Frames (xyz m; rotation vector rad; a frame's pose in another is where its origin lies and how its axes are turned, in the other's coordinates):
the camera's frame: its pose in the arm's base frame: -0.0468 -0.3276 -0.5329 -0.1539 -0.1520 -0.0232
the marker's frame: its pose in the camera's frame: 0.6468 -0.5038 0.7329 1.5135 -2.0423 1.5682
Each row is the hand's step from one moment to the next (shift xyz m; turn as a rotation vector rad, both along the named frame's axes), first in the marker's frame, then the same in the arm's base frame.
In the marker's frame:
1: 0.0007 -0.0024 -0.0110 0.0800 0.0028 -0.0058
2: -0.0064 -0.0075 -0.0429 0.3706 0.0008 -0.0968
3: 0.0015 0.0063 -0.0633 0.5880 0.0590 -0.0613
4: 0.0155 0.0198 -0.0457 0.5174 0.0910 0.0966
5: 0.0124 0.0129 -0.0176 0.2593 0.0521 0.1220
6: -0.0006 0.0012 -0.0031 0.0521 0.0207 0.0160
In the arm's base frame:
1: -0.0038 0.0094 0.0049 -0.0515 -0.0352 0.0505
2: -0.0108 0.0410 0.0119 -0.2625 -0.1016 0.2598
3: -0.0340 0.0525 0.0119 -0.4129 -0.2486 0.3474
4: -0.0432 0.0285 0.0067 -0.3207 -0.3532 0.2402
5: -0.0239 0.0070 0.0028 -0.1314 -0.2409 0.0976
6: -0.0019 0.0028 -0.0005 -0.0371 -0.0426 0.0142

